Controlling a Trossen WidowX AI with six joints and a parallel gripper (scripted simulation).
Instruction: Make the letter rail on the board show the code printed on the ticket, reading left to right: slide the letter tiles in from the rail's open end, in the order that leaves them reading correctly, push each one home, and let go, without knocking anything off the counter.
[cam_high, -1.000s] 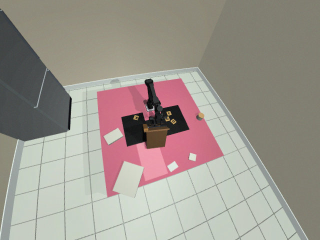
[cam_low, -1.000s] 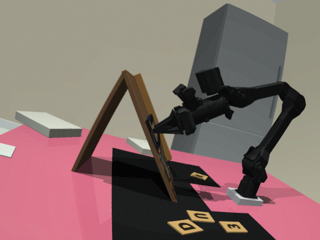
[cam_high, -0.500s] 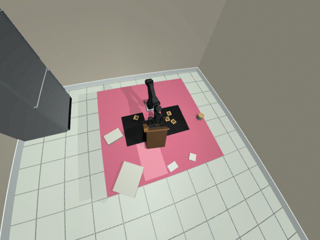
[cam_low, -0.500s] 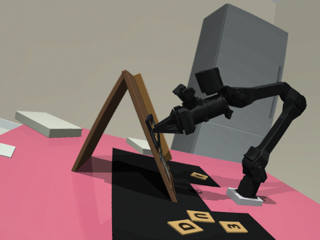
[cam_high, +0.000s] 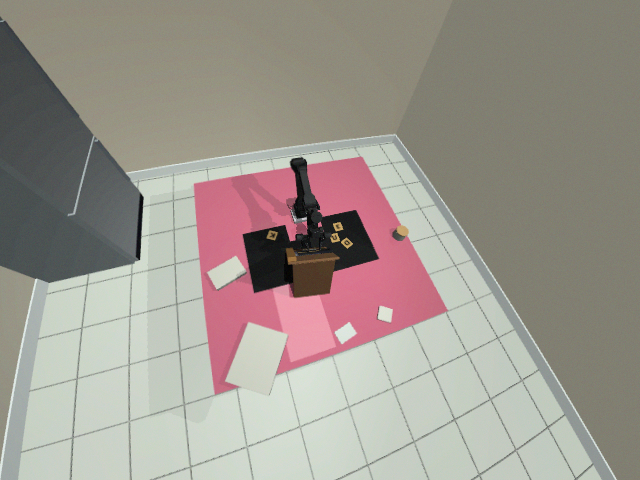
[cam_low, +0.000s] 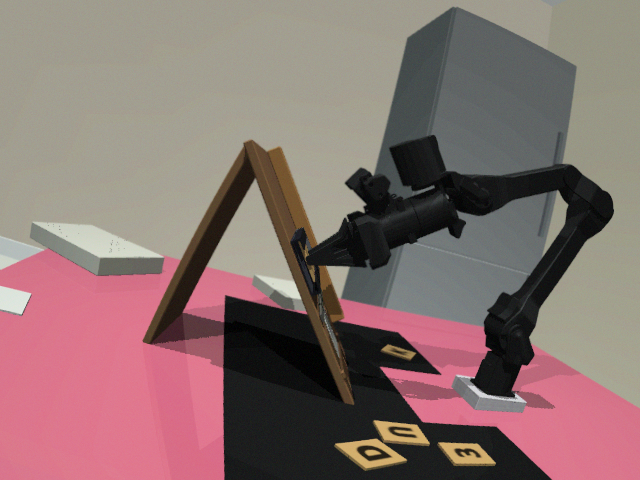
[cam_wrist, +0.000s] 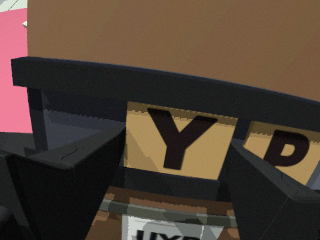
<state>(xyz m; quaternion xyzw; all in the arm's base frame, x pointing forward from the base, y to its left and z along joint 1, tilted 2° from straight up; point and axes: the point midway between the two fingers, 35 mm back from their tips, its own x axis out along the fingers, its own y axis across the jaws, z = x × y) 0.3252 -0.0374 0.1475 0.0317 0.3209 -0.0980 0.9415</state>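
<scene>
Right now my gripper tip is 90 mm above the white ticket and 50 mm past it. The rest, counted from my gripper tip: black mat: 160 mm below, 140 mm behind, 30 mm to the left.
</scene>
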